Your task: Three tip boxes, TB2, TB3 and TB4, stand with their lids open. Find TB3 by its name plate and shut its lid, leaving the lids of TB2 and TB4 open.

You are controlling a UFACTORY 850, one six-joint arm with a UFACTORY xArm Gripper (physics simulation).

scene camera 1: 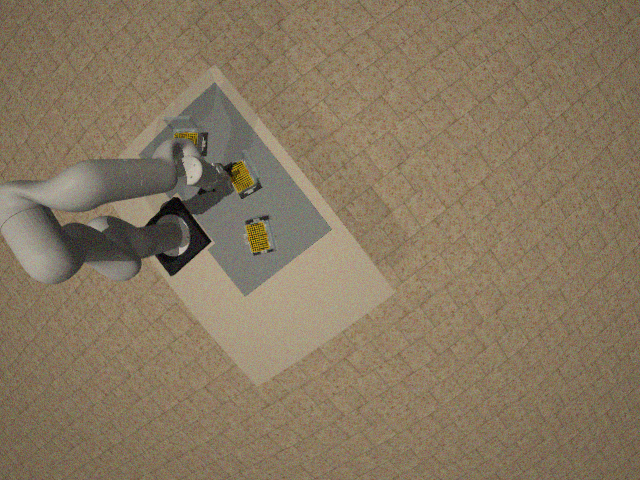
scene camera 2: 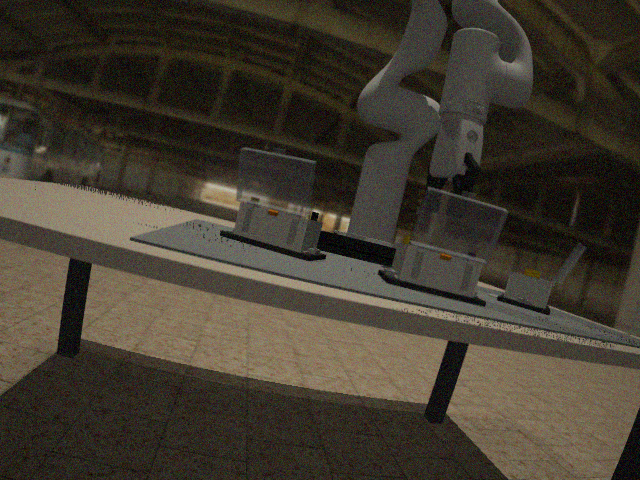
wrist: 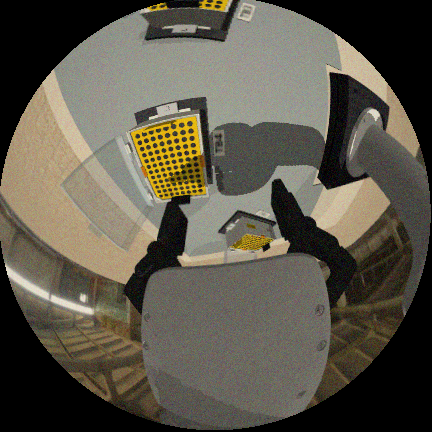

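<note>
TB3 (scene camera 1: 258,236) (scene camera 2: 276,222) (wrist: 185,21) is the lowest box in scene camera 1 and is cut off at the top of the wrist view; its clear lid (scene camera 2: 276,173) stands open. The middle box (scene camera 1: 242,177) (scene camera 2: 444,266) (wrist: 170,157) has its lid (scene camera 2: 460,219) (wrist: 97,195) open; its name plate (wrist: 218,142) is hard to read. The third box (scene camera 1: 186,138) (scene camera 2: 527,290) (wrist: 252,242) has its lid (scene camera 1: 177,122) (scene camera 2: 571,263) open. My gripper (scene camera 1: 224,172) (scene camera 2: 448,183) (wrist: 224,200) is open and empty, above and beside the middle box.
The boxes stand on a grey mat (scene camera 1: 292,222) (wrist: 270,75) on the pale table (scene camera 1: 310,310) (scene camera 2: 51,209). The arm rises from a black base plate (scene camera 1: 199,240) (wrist: 342,105) at the mat's edge. The arm partly covers the third box in scene camera 1.
</note>
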